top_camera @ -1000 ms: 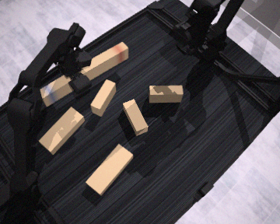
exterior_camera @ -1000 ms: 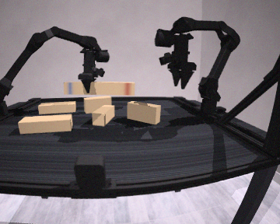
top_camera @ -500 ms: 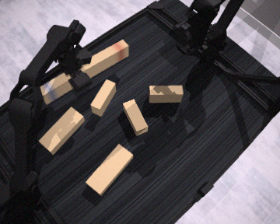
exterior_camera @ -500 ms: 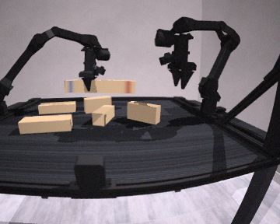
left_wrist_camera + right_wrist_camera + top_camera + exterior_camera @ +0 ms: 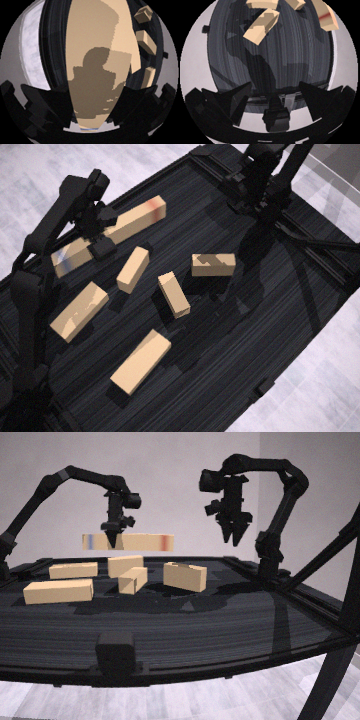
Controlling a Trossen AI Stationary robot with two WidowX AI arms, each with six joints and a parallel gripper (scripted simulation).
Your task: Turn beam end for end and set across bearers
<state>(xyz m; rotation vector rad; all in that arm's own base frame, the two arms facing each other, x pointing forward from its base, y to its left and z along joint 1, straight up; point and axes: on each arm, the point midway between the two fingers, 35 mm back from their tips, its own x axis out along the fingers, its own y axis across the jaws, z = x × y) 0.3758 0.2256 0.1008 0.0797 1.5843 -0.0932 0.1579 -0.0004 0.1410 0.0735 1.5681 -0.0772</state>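
Now: the beam 10 mm behind my left hand, 50 mm to the right of it and 10 mm below it.
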